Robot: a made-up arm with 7 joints.
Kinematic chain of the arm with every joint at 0, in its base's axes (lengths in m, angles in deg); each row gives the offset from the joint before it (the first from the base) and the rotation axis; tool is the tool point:
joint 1: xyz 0 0 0 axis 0 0.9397 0.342
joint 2: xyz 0 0 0 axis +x
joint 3: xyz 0 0 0 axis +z
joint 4: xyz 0.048 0 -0.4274 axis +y
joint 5: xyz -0.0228 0 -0.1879 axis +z
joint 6: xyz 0 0 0 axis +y
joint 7: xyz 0 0 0 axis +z
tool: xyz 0 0 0
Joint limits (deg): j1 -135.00..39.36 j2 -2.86..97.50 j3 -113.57..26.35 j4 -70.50..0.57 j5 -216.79..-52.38 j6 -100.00..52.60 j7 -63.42..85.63
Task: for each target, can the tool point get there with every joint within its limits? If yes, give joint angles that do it. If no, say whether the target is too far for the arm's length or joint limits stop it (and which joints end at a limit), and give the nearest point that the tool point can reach.
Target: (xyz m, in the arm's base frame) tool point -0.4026 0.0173 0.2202
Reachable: no: joint limits stop it (at a limit: joint 1, joint 2, joint 4) | nearest point -0.1183 0.4267 0.3362 | short by 0.512 m
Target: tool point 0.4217 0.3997 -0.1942
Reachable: yes | joints -40.63 56.66 -28.35 -31.75 -195.32 34.62 -23.90
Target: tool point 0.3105 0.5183 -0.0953
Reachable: yes | joints -31.18 72.38 -13.55 -33.00 -80.44 -36.27 -48.29
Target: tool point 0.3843 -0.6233 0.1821
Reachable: no: too far | nearest point 0.3287 -0.4667 0.1799 | short by 0.166 m
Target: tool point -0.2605 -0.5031 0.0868
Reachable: no: joint limits stop it (at a limit: joint 1, joint 2, joint 4) | nearest point 0.1866 -0.4613 0.2478 | short by 0.477 m
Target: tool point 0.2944 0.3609 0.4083
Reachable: yes | joints -121.11 70.35 6.34 -13.96 -171.62 23.74 -36.62
